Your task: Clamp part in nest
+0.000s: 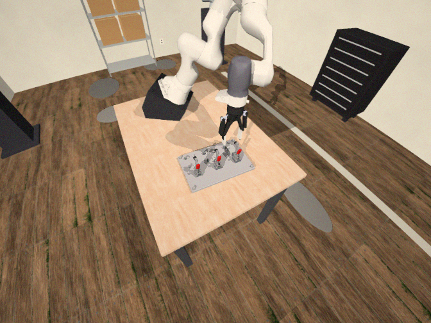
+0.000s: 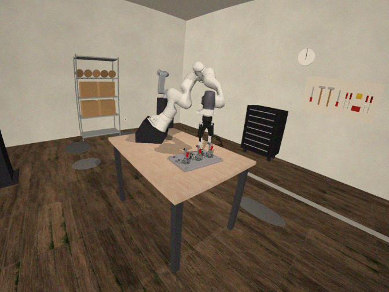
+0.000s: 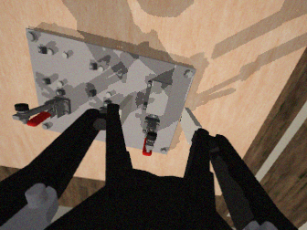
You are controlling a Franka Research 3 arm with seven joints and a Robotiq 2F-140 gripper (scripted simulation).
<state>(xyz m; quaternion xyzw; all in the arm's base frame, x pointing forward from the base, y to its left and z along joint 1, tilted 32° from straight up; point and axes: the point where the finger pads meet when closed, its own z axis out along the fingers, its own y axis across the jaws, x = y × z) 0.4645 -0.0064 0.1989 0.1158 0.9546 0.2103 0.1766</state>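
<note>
My gripper is now 90 mm above the grey block. Round my hand: plate (20 mm ahead, 110 mm to the right, 110 mm below).
</note>
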